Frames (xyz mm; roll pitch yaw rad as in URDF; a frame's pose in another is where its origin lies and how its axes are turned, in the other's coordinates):
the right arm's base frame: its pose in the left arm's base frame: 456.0 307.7 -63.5 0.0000 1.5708 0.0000
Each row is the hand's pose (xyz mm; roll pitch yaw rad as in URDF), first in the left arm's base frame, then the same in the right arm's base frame.
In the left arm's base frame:
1: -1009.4 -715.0 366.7 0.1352 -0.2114 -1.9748
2: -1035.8 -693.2 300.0 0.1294 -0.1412 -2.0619
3: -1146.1 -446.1 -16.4 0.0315 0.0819 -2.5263
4: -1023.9 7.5 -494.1 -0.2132 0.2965 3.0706
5: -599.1 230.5 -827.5 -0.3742 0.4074 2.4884
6: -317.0 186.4 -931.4 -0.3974 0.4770 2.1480
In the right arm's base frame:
1: -430.2 -1022.7 -1465.4 1.6165 0.3945 -1.8001
2: -363.5 -1000.9 -1491.8 1.6251 0.4858 -1.7306
3: -47.1 -753.8 -1602.1 1.7175 0.9508 -1.4295
4: 430.6 -300.2 -1479.9 -3.1160 1.2662 0.2281
5: 764.0 -77.2 -1055.1 -2.4228 0.8171 0.9533
6: 867.9 -121.3 -773.0 -2.2587 0.5061 1.0182

